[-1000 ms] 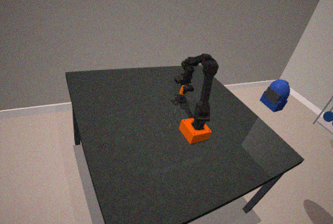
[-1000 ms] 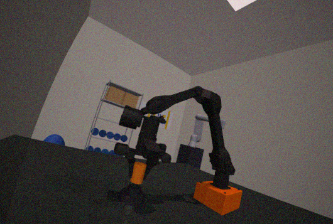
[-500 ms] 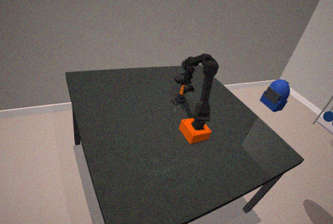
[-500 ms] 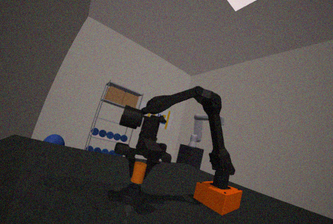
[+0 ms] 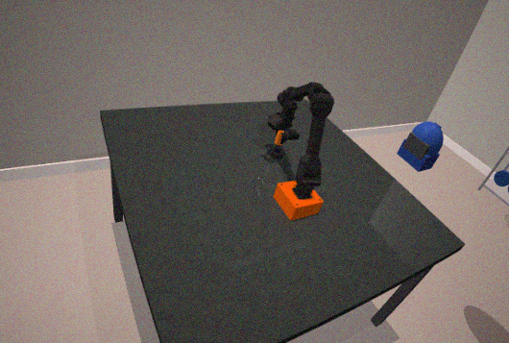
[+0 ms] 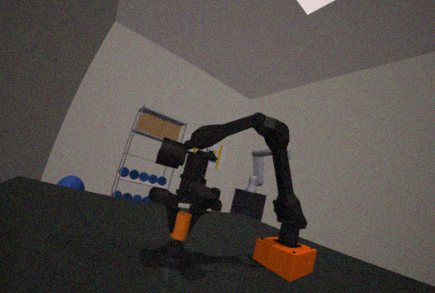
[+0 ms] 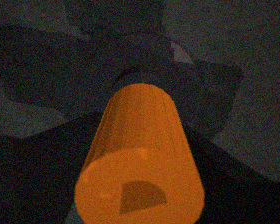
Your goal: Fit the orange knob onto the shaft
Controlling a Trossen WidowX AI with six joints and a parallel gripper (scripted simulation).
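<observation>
The orange knob is 2 cm above my gripper tip. From my gripper tip the other things lie so: round pedestal: 4 cm below.
</observation>
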